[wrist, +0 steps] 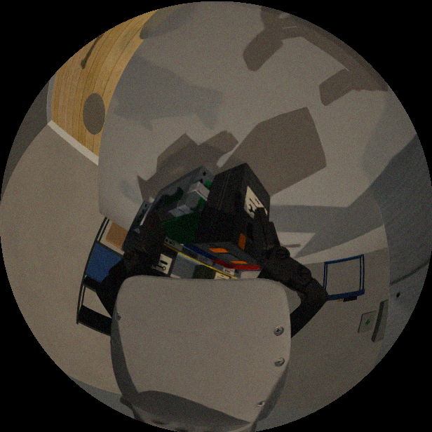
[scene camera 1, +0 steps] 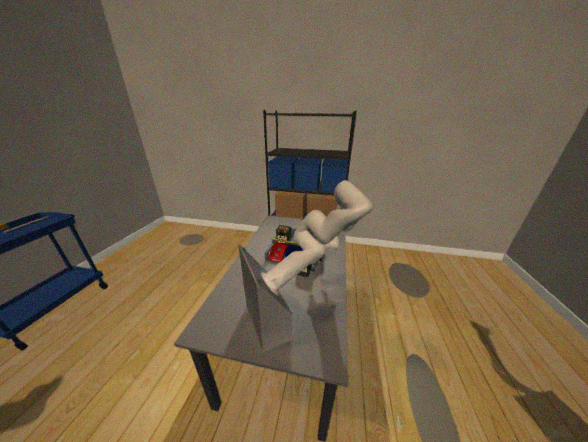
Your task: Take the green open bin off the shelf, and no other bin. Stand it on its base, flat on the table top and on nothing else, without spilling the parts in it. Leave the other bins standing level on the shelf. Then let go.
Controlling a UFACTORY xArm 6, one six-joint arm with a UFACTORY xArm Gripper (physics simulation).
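Where they show: gripper, between the fingertips: (scene camera 1: 314, 263); arm's base, origin of its link: (scene camera 1: 269, 284).
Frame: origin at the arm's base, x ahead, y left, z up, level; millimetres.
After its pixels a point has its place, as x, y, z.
Observation:
The green open bin (wrist: 181, 227) shows in the wrist view between the open fingers, partly covered by a black case; grey parts (wrist: 199, 190) show at its upper end. In the scene view the green bin does not show. The red bin (scene camera 1: 278, 252) {637, -67, -285} (wrist: 243, 267) and the blue bin (scene camera 1: 295, 248) {637, -202, -256} (wrist: 196, 251) are beside it, on the shelf with a yellow edge (wrist: 200, 260). My gripper (wrist: 205, 221) is open and empty, its dark fingers either side of the green bin and case. Whether they touch anything is unclear. The arm hides the gripper in the scene view.
The black case (wrist: 227, 205) with orange latches stands close beside the green bin. A dark box (scene camera 1: 283, 232) {654, -110, -114} is behind the shelf. A grey panel (scene camera 1: 270, 322) {-119, 1, -108} stands on the table (scene camera 1: 215, 320) {65, 299, -294} near the arm's base. A rack (scene camera 1: 352, 135) with blue boxes stands beyond the table.

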